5 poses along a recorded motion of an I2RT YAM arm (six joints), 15 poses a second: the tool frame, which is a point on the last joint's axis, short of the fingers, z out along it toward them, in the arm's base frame.
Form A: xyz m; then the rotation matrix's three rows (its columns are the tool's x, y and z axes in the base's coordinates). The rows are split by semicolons.
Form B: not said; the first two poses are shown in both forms.
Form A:
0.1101 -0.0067 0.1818; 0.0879 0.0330 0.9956; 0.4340 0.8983 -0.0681; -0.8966 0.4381 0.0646
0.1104 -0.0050 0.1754; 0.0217 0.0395 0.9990; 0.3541 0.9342 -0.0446; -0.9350 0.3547 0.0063
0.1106 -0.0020 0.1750; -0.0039 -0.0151 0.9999; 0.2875 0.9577 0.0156; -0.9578 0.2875 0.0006
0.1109 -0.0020 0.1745; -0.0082 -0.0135 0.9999; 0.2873 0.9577 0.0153; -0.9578 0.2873 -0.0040
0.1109 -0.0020 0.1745; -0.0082 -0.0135 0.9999; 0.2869 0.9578 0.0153; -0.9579 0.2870 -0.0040
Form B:
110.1 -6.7 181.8; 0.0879 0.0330 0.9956; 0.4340 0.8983 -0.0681; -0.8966 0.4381 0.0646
110.4 -5.0 175.4; 0.0217 0.0395 0.9990; 0.3541 0.9342 -0.0446; -0.9350 0.3547 0.0063
110.6 -2.0 175.0; -0.0039 -0.0151 0.9999; 0.2875 0.9577 0.0156; -0.9578 0.2875 0.0006
110.9 -2.0 174.5; -0.0082 -0.0135 0.9999; 0.2873 0.9577 0.0153; -0.9578 0.2873 -0.0040
110.9 -2.0 174.5; -0.0082 -0.0135 0.9999; 0.2869 0.9578 0.0153; -0.9579 0.2870 -0.0040

